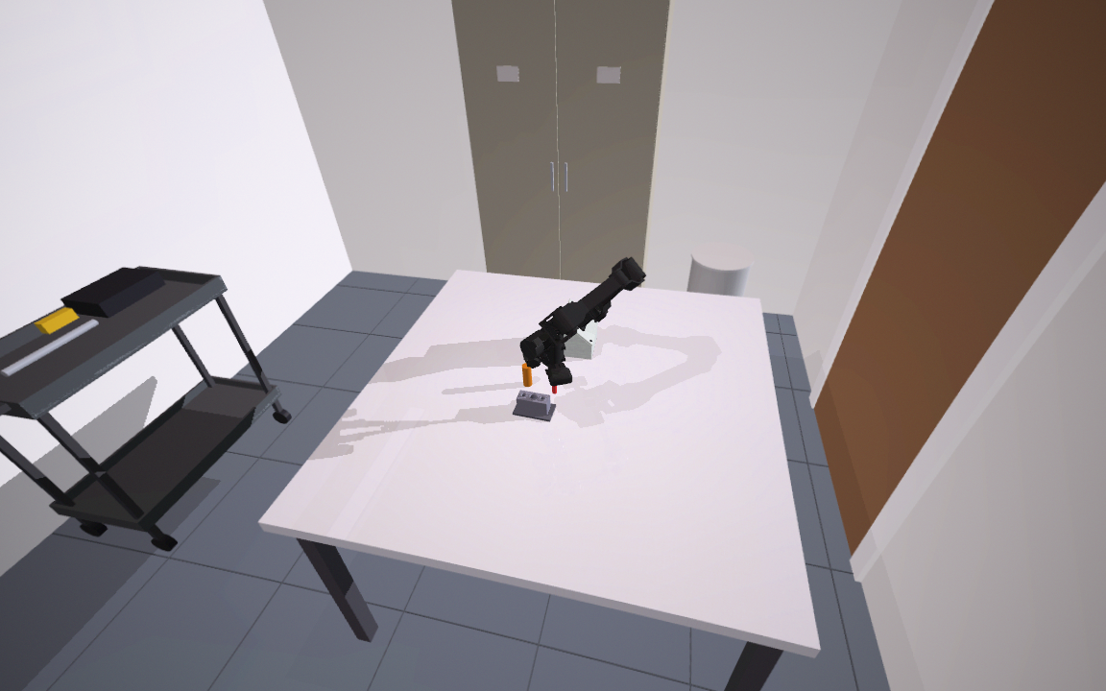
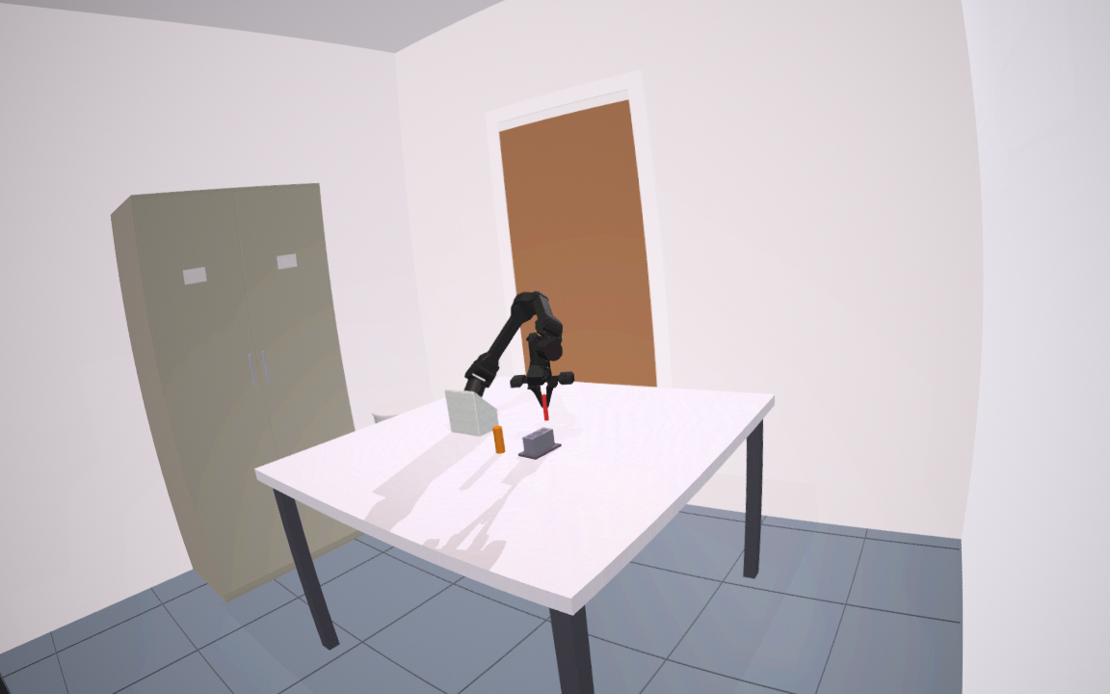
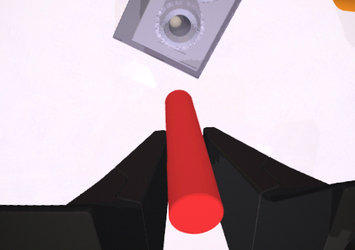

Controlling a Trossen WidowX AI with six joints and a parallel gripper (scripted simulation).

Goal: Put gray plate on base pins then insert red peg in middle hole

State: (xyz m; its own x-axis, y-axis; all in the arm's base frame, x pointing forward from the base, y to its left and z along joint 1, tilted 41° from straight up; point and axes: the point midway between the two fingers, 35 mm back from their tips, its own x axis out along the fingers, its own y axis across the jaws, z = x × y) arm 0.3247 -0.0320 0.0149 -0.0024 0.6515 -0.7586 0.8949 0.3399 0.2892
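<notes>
My gripper tip is 1 cm short of the gray plate, 6 cm to the left of it and 7 cm above it. From my gripper tip the other things lie so: base (1 cm ahead, 6 cm to the right, 11 cm below); then orange cylinder (10 cm behind, 11 cm to the right, 8 cm below); then red peg (right at my gripper tip).
</notes>
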